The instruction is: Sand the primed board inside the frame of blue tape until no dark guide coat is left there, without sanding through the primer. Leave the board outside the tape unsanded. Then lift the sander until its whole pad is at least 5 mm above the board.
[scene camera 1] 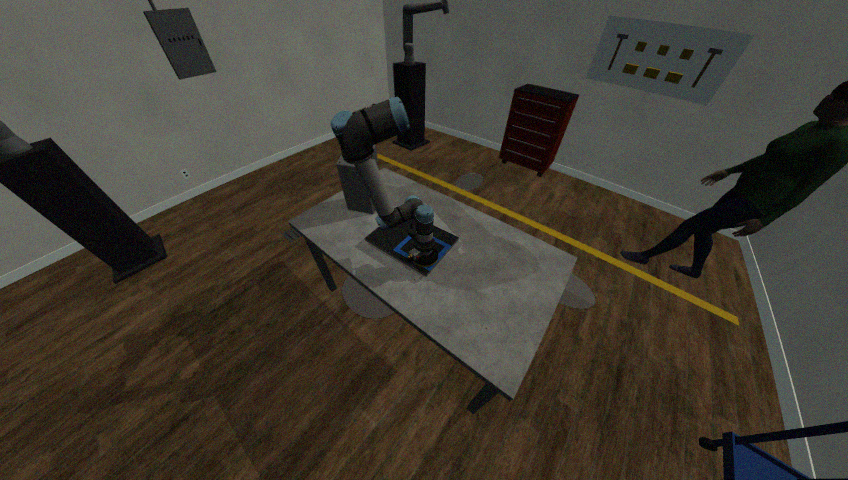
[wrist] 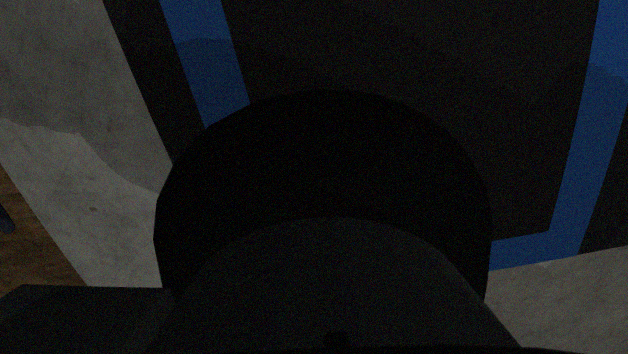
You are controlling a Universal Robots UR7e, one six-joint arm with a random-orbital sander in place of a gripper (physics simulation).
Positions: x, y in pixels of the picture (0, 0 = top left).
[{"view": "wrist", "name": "blue tape frame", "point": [591, 148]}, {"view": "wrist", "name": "dark guide coat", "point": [507, 88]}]
